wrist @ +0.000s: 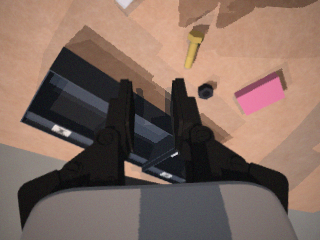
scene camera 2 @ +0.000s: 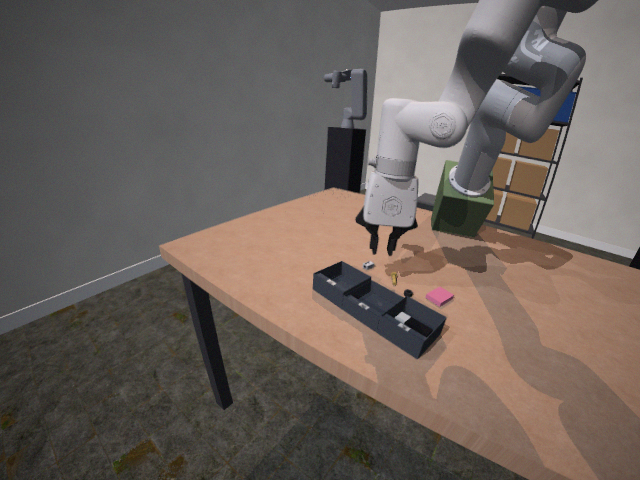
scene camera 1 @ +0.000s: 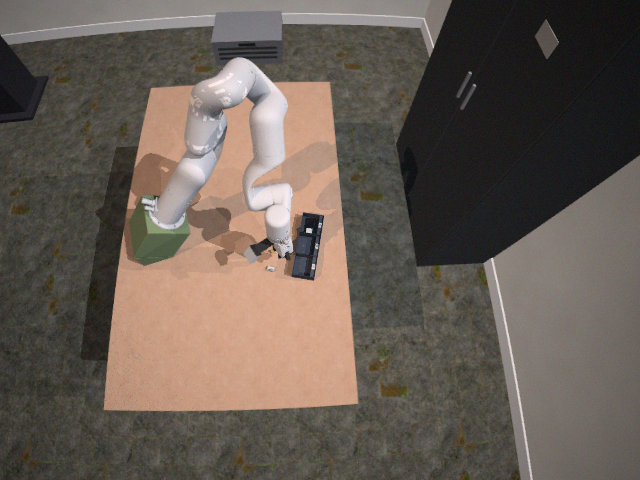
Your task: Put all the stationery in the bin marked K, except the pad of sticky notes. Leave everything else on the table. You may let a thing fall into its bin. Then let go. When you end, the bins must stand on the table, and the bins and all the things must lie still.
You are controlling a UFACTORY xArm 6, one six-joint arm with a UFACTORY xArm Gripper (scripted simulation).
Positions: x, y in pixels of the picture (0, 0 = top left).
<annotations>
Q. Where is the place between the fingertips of the gripper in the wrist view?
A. At 152, 94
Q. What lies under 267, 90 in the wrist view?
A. A sticky notes.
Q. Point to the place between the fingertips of the gripper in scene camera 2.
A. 381, 252
</annotations>
